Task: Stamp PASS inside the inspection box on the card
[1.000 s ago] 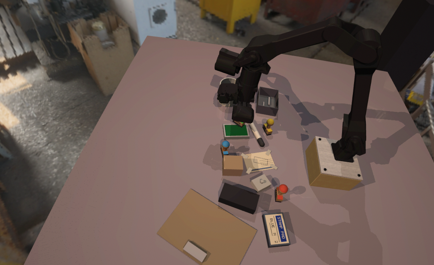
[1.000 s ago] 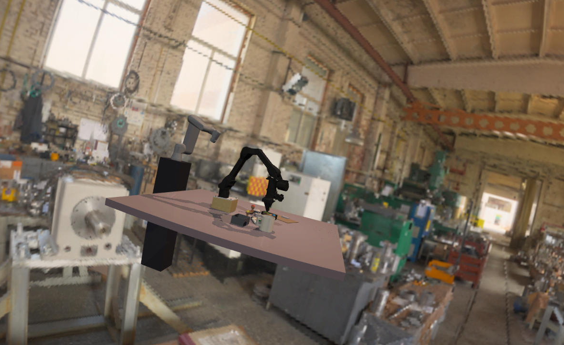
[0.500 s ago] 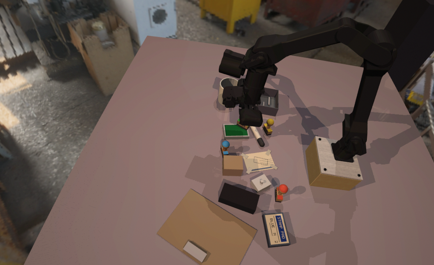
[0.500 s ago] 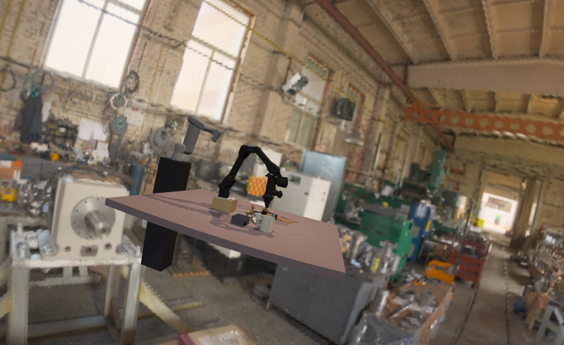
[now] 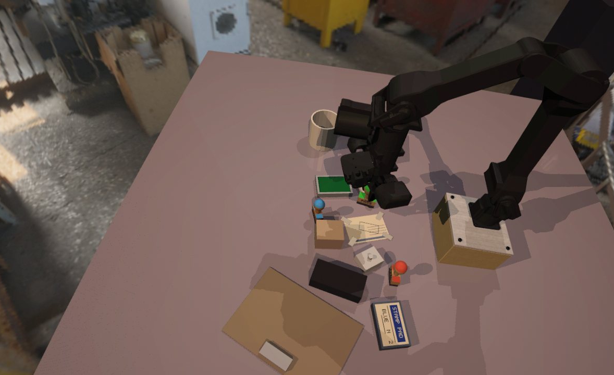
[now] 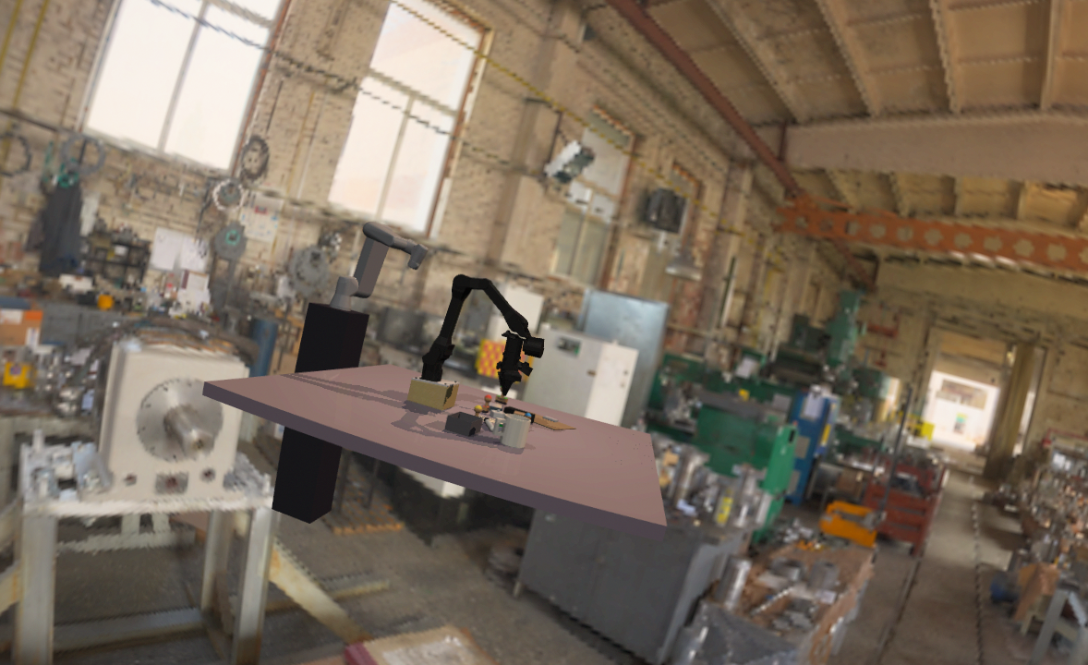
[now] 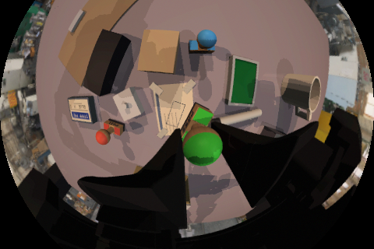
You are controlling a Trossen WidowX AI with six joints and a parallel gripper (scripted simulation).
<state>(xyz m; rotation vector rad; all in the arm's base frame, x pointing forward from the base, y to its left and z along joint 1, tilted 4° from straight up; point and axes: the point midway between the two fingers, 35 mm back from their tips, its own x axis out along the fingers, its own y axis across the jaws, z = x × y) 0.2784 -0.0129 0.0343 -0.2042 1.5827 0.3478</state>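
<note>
Right now the taped paper card is 11 cm below my gripper tip, 2 cm to the left of it and 2 cm behind it. Also, from my gripper tip: brown box: 8 cm below, 7 cm ahead, 6 cm to the left; then green-knobbed PASS stamp: 1 cm below; then marker: 10 cm below, 8 cm to the right, 2 cm behind.
</note>
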